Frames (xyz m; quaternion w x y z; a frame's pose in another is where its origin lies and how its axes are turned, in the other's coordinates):
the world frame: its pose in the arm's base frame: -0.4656 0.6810 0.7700 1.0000 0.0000 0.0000 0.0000
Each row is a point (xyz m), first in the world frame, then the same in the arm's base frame.
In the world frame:
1: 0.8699 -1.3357 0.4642
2: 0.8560 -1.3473 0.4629
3: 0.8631 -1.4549 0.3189
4: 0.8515 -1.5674 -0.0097
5: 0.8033 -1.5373 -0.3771
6: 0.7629 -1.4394 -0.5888
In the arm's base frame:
1: 0.4043 -0.6547 1.2342
2: 0.3904 -0.6663 1.2329
3: 0.3975 -0.7739 1.0889
4: 0.3859 -0.8864 0.7603
5: 0.3377 -0.8563 0.3929
6: 0.2973 -0.7584 0.1812

